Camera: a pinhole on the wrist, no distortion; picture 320 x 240 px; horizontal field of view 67.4 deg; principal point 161.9 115.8 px. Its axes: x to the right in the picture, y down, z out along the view. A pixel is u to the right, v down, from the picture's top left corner.
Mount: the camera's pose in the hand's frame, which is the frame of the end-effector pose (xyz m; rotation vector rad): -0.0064 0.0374 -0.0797 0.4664 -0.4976 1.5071
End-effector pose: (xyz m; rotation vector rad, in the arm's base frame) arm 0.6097 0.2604 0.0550 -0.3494 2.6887 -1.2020
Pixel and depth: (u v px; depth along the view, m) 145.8 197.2 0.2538
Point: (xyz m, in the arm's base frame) 0.7501 0.1270 0.0761
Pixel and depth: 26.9 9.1 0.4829
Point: 0.5275 -0.2108 0.2864
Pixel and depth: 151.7 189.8 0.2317
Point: 0.7296 0.1443 0.0704
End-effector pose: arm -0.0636 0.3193 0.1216 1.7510 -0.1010 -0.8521
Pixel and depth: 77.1 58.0 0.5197
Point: -0.2675 0.2281 -0.3156
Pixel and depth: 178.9 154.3 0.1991
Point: -0.1703 0.2908 0.0758
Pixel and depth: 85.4 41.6 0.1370
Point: -0.0705 0.3264 0.0372
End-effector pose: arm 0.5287 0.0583 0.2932 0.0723 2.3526 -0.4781
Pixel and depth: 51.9 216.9 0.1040
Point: 0.5411 0.0143 0.3634
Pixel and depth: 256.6 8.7 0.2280
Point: 0.5617 -0.0275 0.1324
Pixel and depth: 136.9 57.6 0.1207
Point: 0.5136 0.0123 0.2853
